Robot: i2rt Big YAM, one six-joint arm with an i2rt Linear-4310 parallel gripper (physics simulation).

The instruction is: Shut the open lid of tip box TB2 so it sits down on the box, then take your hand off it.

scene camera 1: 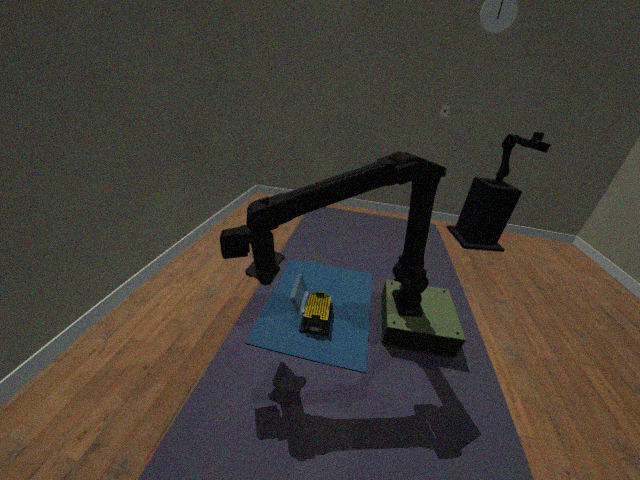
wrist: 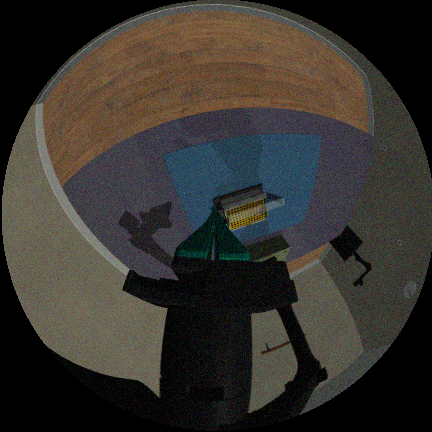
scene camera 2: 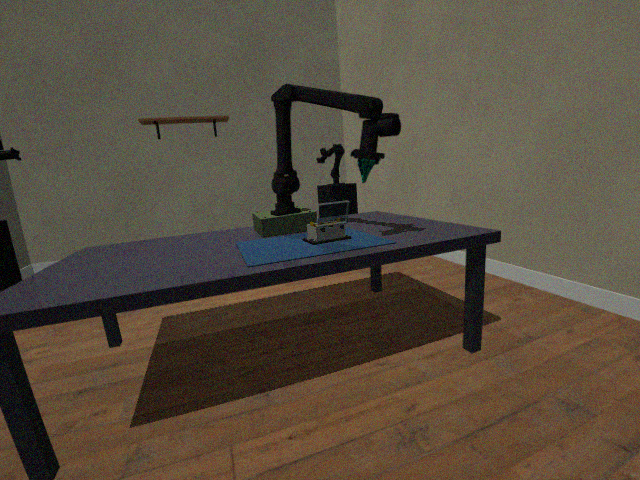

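Tip box TB2 stands on the blue mat, with its yellow tip rack showing. Its clear grey lid stands open, roughly upright along one long side of the box. My gripper is shut and empty, its green fingertips together and pointing down. In scene camera 2 it hangs well above the table, to the right of the box and higher than the lid. In scene camera 1 the fingers are too dark to make out.
My arm stands on a green base block beside the mat, on the purple table. A second arm stands on a black pedestal beyond the table. A wall shelf hangs behind.
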